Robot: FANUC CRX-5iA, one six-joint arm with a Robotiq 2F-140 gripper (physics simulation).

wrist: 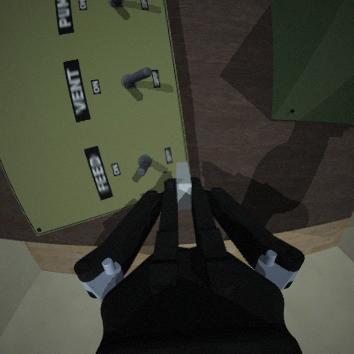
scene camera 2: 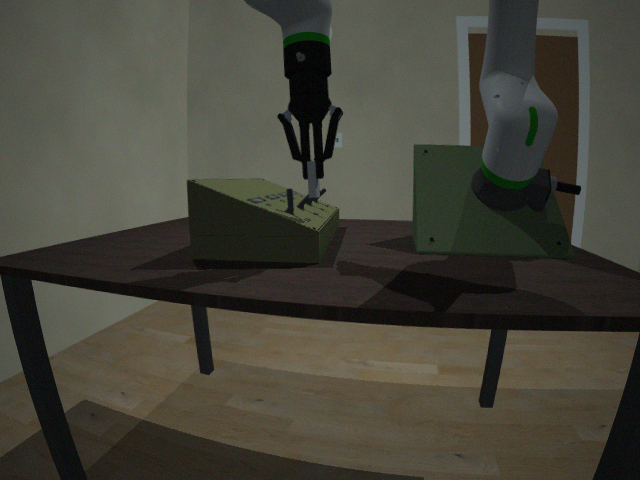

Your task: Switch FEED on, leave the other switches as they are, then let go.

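Seen in the pictures: gripper, fingertip midpoint: [wrist: 181,171] [scene camera 2: 314,197]; arm's base, origin of the base link: [scene camera 2: 501,188].
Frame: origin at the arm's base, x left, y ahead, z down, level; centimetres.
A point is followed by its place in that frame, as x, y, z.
Note:
The olive switch box [scene camera 2: 253,242] {33.7, 47.8, 10.3} [wrist: 35,130] {20.7, 58.5, 0.4} has a sloped top with labelled levers. The FEED lever [scene camera 2: 290,200] {26.1, 43.6, 2.9} [wrist: 142,165] {25.0, 43.9, 1.5} leans to the ON side; in the scene view it stands near upright, unlike the levers behind it. The VENT lever [wrist: 137,77] {13.9, 45.1, 2.5} leans toward its OFF label. A third lever [wrist: 116,3] {3.0, 49.5, 4.9}, beside the partly cut-off label starting PU, shows in part at the wrist view's top edge. My gripper [scene camera 2: 312,187] {25.8, 38.5, 2.2} [wrist: 181,171] {25.8, 38.5, 2.2} is shut and empty, pointing down, its tips to the OFF side of the FEED lever and apart from it in the wrist view.
Both boxes stand on the dark wooden table [scene camera 2: 289,289] {46.2, 34.3, 14.1} [wrist: 210,65] {8.2, 33.8, 14.1}. A larger green box [scene camera 2: 439,201] {5.8, 15.1, 3.6} [wrist: 320,65] {6.5, 17.9, 3.9} is to the right, with a grey arm section [scene camera 2: 516,129] {19.6, 0.4, -11.4} in front of it. A door [scene camera 2: 560,103] is in the back wall.

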